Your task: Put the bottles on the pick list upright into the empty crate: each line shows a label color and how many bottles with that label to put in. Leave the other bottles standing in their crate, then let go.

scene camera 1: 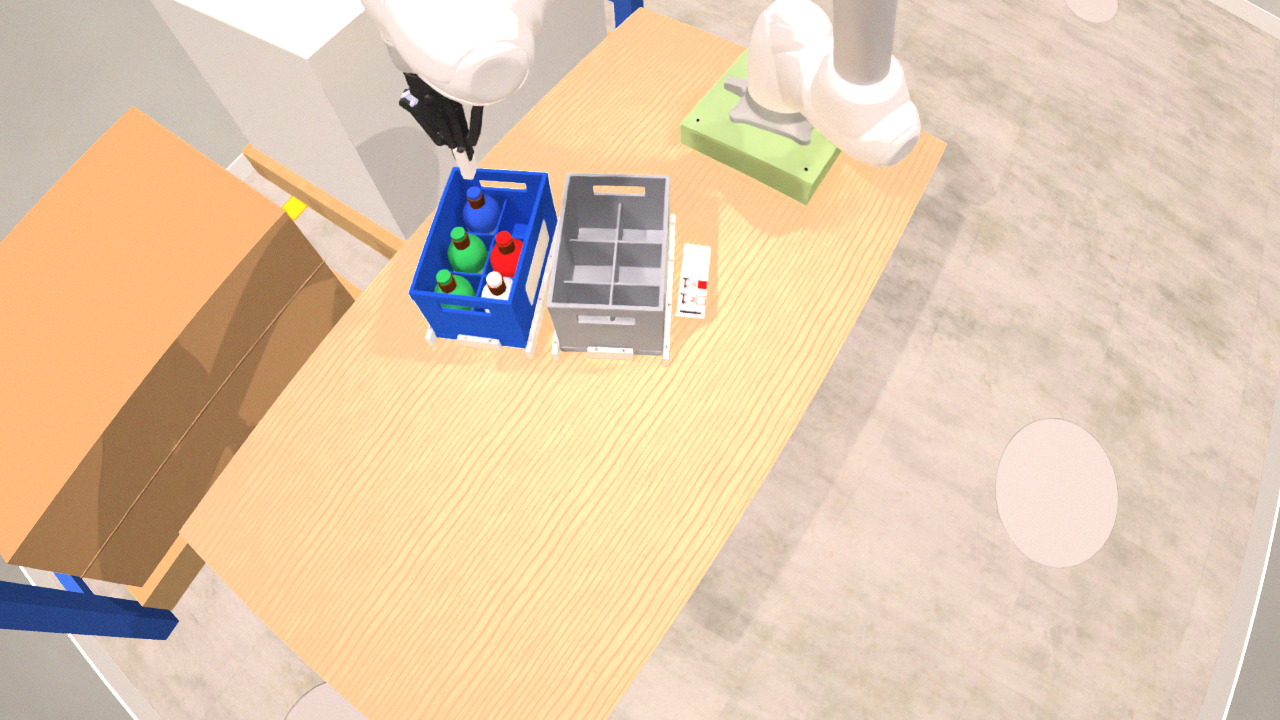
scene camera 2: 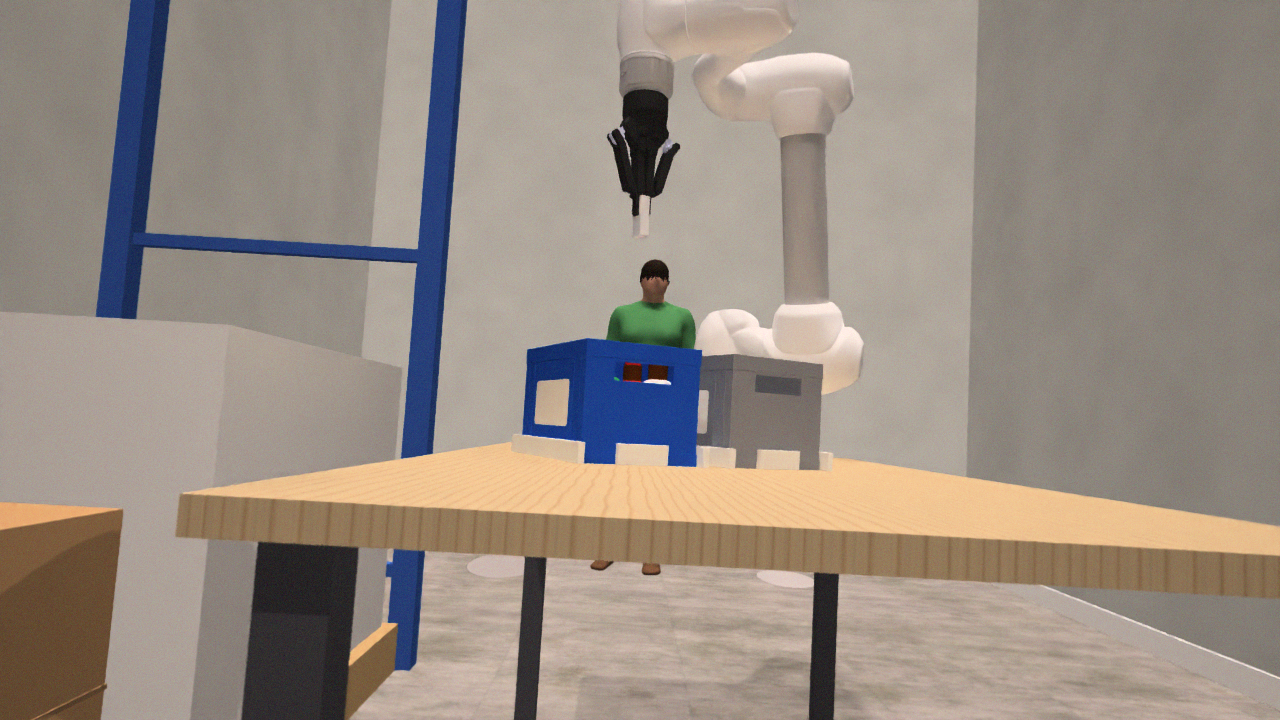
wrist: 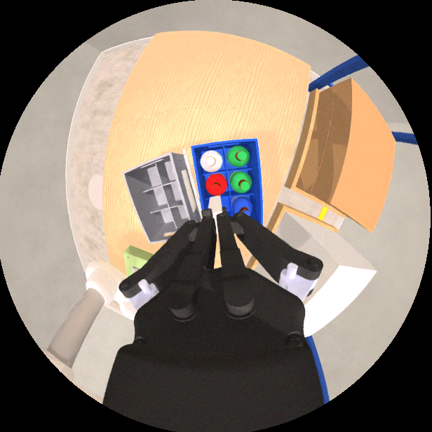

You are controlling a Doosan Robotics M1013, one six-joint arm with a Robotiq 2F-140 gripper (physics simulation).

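Frame: origin at the arm's base, x ahead, y left, z up, level; millimetres.
Seen in the pictures: gripper, fingertip midpoint: (scene camera 1: 470, 172) (scene camera 2: 640, 236); arm's base, origin of the base link: (scene camera 1: 780, 106).
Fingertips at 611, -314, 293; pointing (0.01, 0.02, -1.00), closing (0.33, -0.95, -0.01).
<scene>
Offsets run from my fingertips to a thing's middle, as dx, dy, dz. Level surfaces: height alone.
My gripper (scene camera 1: 465, 164) (scene camera 2: 640, 222) (wrist: 216, 204) is shut and empty, high above the blue crate @[-6, -39, -274] (scene camera 1: 474, 324) (scene camera 2: 644, 416) (wrist: 259, 172). In that crate stand a red bottle @[-16, +2, -277] (scene camera 1: 505, 258) (wrist: 216, 185), a white bottle @[+61, +31, -277] (scene camera 1: 496, 287) (wrist: 211, 161), a green bottle @[+8, -80, -277] (scene camera 1: 467, 254) (wrist: 241, 182), a second green bottle @[+94, -55, -277] (scene camera 1: 454, 291) (wrist: 238, 156) and a blue bottle @[-80, -104, -277] (scene camera 1: 481, 214) (wrist: 243, 205). The compartment beside the blue bottle holds no bottle. The grey crate @[-86, +180, -274] (scene camera 1: 580, 334) (scene camera 2: 776, 429) (wrist: 141, 206) is empty. The pick list @[-162, +305, -361] (scene camera 1: 694, 259) shows a red square; its writing is too small to read.
Both crates sit side by side on the wooden table @[dz -362] (scene camera 1: 537, 465) (scene camera 2: 680, 501) (wrist: 215, 75). The arm's green base (scene camera 1: 742, 159) stands behind the grey crate. A tall pale block (scene camera 1: 259, 89) (scene camera 2: 116, 402) and a brown box (scene camera 1: 107, 268) are beside the table. A person (scene camera 2: 651, 324) stands beyond it.
</scene>
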